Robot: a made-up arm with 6 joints.
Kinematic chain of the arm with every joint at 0, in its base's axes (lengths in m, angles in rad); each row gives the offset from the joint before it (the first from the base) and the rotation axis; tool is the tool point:
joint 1: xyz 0 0 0.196 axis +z
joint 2: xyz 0 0 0 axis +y
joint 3: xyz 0 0 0.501 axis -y
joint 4: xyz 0 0 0 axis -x
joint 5: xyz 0.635 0 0 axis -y
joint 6: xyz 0 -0.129 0 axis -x
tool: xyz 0 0 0
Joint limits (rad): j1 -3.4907..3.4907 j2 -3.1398..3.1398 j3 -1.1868..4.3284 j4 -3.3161..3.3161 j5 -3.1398..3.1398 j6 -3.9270..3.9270
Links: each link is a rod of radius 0.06 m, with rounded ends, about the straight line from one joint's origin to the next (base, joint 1, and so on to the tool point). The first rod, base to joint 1, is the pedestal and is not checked.
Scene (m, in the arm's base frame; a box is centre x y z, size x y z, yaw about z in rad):
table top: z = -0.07
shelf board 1: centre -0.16 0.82 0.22 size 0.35 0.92 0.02 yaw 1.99
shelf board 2: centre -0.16 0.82 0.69 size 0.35 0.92 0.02 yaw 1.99
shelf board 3: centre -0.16 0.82 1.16 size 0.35 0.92 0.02 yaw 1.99
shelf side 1: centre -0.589 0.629 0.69 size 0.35 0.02 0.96 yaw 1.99
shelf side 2: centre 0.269 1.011 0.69 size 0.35 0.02 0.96 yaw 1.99
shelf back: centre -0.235 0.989 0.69 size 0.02 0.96 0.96 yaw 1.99
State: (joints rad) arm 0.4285 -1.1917 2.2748 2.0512 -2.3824 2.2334
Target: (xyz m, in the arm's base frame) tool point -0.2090 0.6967 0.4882
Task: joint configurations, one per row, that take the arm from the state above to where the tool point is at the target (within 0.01 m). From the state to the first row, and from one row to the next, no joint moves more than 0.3 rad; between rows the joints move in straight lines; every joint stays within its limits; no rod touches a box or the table.
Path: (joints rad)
1: 0.5281 -1.1172 2.0002 2.1048 -2.3824 2.2334
2: 0.6278 -1.0426 1.7256 2.1585 -2.3824 2.2334
3: 0.7274 -0.9681 1.4509 2.2121 -2.3824 2.2334
4: 0.8270 -0.8935 1.1763 2.2657 -2.3824 2.2334
5: 0.9266 -0.8190 0.9017 2.3194 -2.3824 2.2334
6: 1.0263 -0.7444 0.6271 2.3730 -2.3824 2.2334
7: 1.1259 -0.6699 0.3524 2.4266 -2.3824 2.2334
8: 1.2255 -0.5953 0.0778 2.4803 -2.3824 2.2334
9: 1.3251 -0.5208 -0.1968 2.5339 -2.3824 2.2334
10: 1.4248 -0.4463 -0.4714 2.5876 -2.3824 2.2334
11: 1.5244 -0.3717 -0.7460 2.6412 -2.3824 2.2334
12: 1.6178 -0.0738 -0.4706 2.6130 -2.3824 2.2334
13: 1.7111 0.2241 -0.1952 2.5848 -2.3824 2.2334

